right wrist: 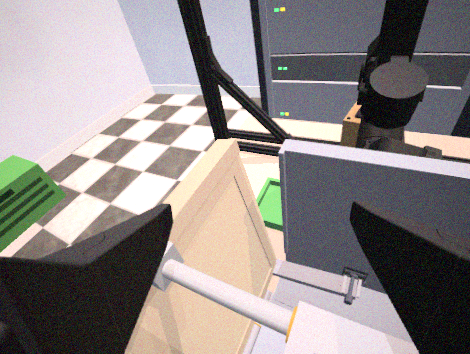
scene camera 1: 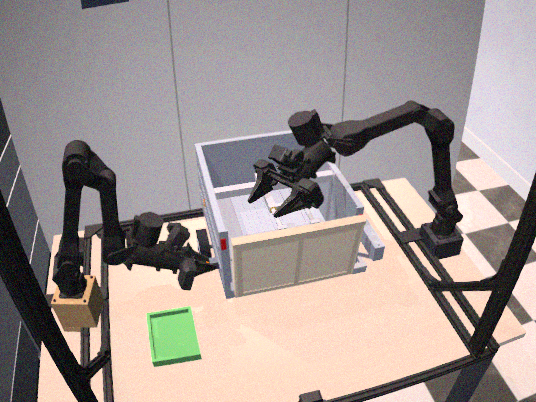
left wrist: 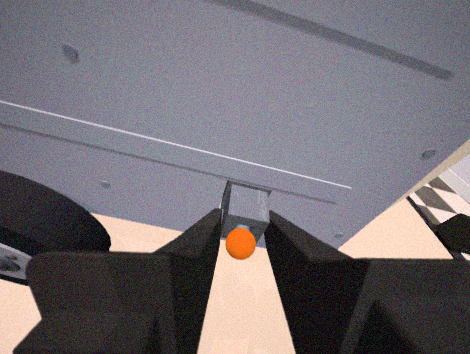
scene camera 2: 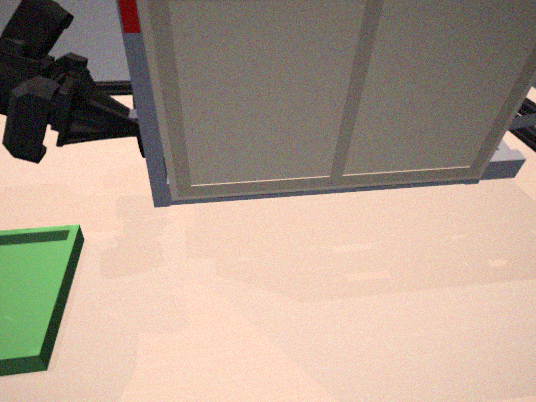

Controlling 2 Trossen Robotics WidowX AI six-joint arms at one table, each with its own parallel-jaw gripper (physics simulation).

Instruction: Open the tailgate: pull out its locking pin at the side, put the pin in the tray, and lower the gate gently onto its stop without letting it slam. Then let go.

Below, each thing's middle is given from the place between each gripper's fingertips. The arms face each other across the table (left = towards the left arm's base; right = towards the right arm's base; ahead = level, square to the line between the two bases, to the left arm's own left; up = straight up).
Now: the orange-headed locking pin [left wrist: 240, 243] 60 mm ahead of my right hand, 90 mm to the left of it and 190 mm below it. From my right hand the other things lie so: grey truck bed [scene camera 1: 226, 174] 180 mm ahead, 70 mm to the right, 160 mm below; then green tray [scene camera 2: 46, 258] 50 mm behind, 240 mm to the left, 300 mm below.
The orange-headed locking pin is 2 cm to the right of my left hand. From my left hand the other things lie so: grey truck bed 18 cm to the right, 12 cm ahead, 3 cm above; then green tray 14 cm to the left, 12 cm behind, 10 cm below.
